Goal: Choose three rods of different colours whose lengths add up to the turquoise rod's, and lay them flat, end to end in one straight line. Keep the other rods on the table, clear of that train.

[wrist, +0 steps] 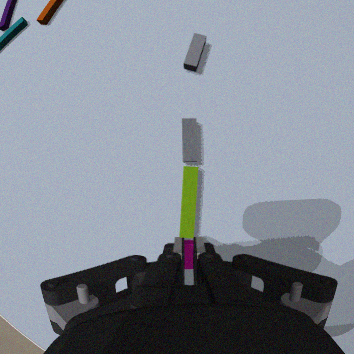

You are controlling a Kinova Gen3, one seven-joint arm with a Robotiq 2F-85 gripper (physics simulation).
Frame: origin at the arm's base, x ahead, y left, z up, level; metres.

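Seen in the pictures: gripper, between the fingertips: (188, 248).
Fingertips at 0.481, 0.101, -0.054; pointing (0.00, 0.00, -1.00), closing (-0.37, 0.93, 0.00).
Observation:
Pixels of each thing's middle, then the offset from my fingertips to it, as dx, dy, dz. "spot": a spot on its surface instead. Level surfaces: height alone.
- magenta rod, middle of its body: (188, 254) +0.004, +0.001, +0.002
- lime green rod, middle of its body: (188, 201) -0.033, -0.013, +0.002
- turquoise rod, a spot on its surface: (13, 33) spot: -0.129, -0.252, +0.001
- orange rod, middle of its body: (50, 7) -0.165, -0.214, +0.002
- purple rod, middle of its body: (8, 10) -0.163, -0.296, +0.002
- pale table, height of its surface: dz -0.003
My gripper (188, 248) is shut on the magenta rod (188, 259), low in the wrist view. The far end of the magenta rod meets or nearly meets the near end of the lime green rod (189, 202). The lime rod lies flat, leaning very slightly. A grey rod (189, 140) lies flat beyond it, nearly in line, with a thin gap between them. A second, shorter-looking grey rod (195, 52) lies apart farther up, turned at an angle. Part of the turquoise rod (13, 33) shows at the upper left. The fingers hide the magenta rod's sides.
Parts of an orange rod (49, 11) and a purple rod (7, 14) show at the top left, near the turquoise one. The pale table (100, 150) has a curved edge at the lower left. The gripper's shadow falls on the right.

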